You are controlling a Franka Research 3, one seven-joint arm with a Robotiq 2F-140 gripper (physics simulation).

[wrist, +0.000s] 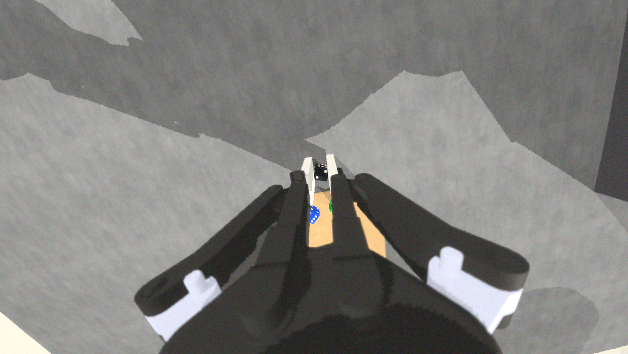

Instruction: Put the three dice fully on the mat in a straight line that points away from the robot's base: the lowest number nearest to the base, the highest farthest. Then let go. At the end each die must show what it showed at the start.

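Note:
My gripper [320, 167] is shut on the black die [321, 172], which sits between the two white fingertips, just off the mat's upper edge. White pips show on the die, but it is too small to read them surely. The tan mat [320, 236] lies below the fingertips in the view, partly hidden by the fingers. The blue die [314, 214] is on the mat, its left part hidden behind the left finger. The green die [331, 206] is on the mat, mostly hidden behind the right finger.
The grey table top [150, 200] bears wide dark shadows across its upper part. A dark area stands at the right edge of the view. Pale patches show at the lower left and lower right corners.

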